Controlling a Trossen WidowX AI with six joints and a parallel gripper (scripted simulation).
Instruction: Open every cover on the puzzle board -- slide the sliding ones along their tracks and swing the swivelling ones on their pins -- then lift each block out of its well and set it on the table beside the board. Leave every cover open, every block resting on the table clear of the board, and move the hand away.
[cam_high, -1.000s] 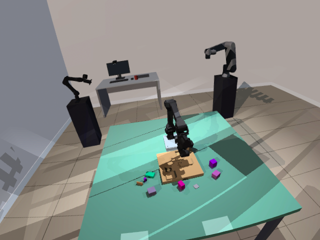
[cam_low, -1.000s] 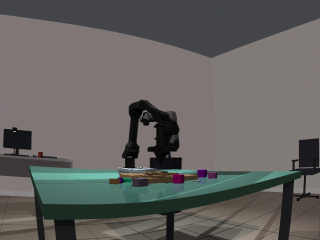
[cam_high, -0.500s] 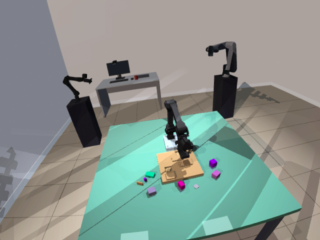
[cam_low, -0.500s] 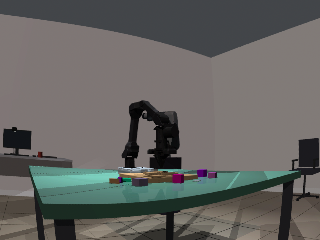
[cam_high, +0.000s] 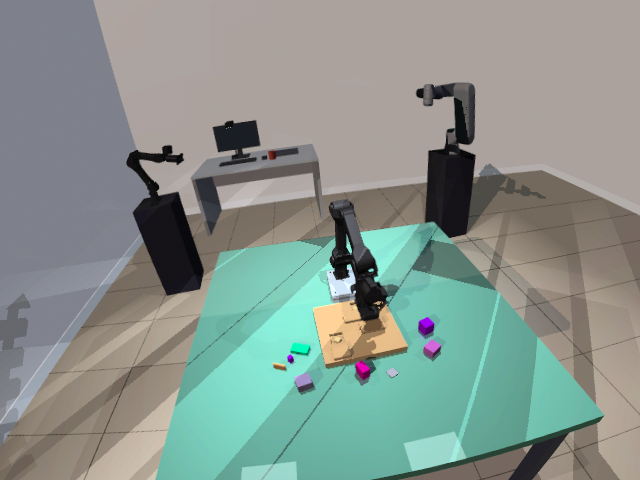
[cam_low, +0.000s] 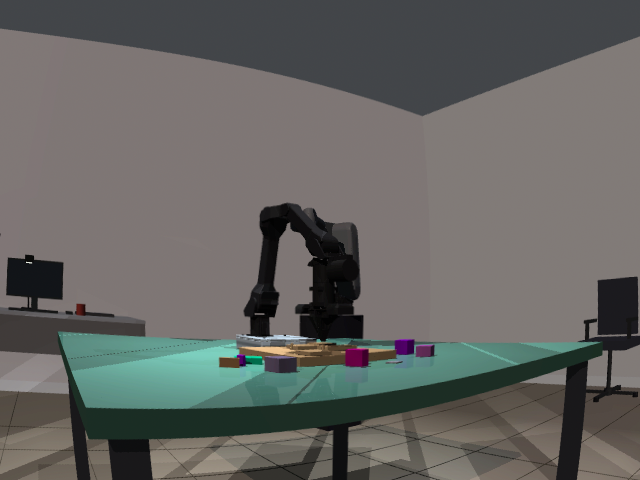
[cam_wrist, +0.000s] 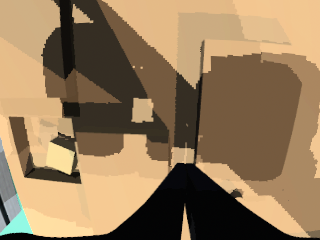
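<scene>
Right now the tan puzzle board is 1 cm ahead of my gripper tip, 3 cm to the right of it and 2 cm below it. Round my gripper tip: grey tile (24 cm ahead, 2 cm to the left, 4 cm below); then magenta block (21 cm ahead, 8 cm to the right, 2 cm below); then green block (5 cm ahead, 26 cm to the right, 4 cm below).
</scene>
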